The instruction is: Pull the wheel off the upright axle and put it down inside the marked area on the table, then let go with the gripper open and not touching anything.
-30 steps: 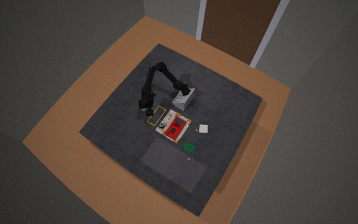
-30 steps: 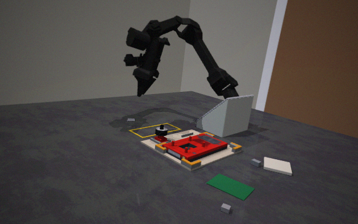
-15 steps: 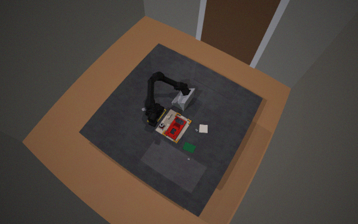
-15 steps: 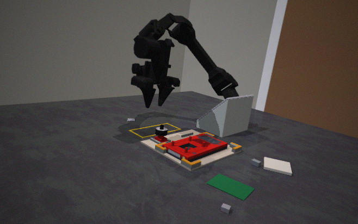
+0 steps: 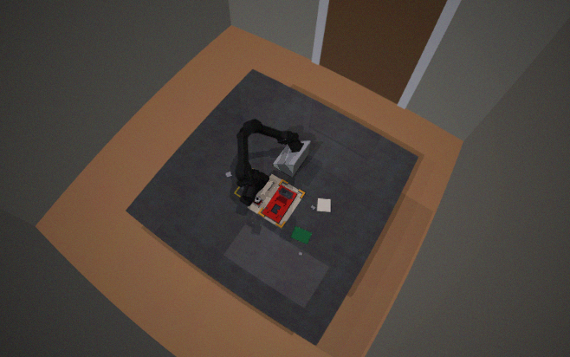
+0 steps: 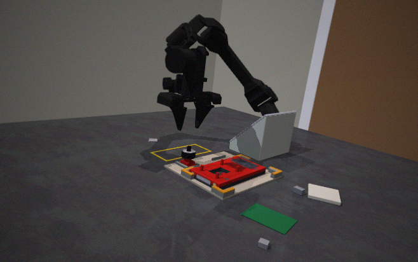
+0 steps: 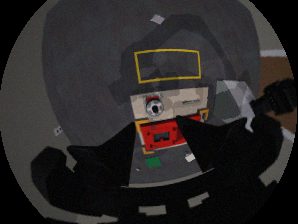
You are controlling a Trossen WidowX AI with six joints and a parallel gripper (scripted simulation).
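Now: gripper tip 70 mm above the dark wheel and 10 mm past it. Round my gripper tip: green pad (310 mm to the left, 110 mm below, 50 mm ahead); beige tile (340 mm to the left, 160 mm behind, 110 mm below); black axle (80 mm below, 10 mm behind).
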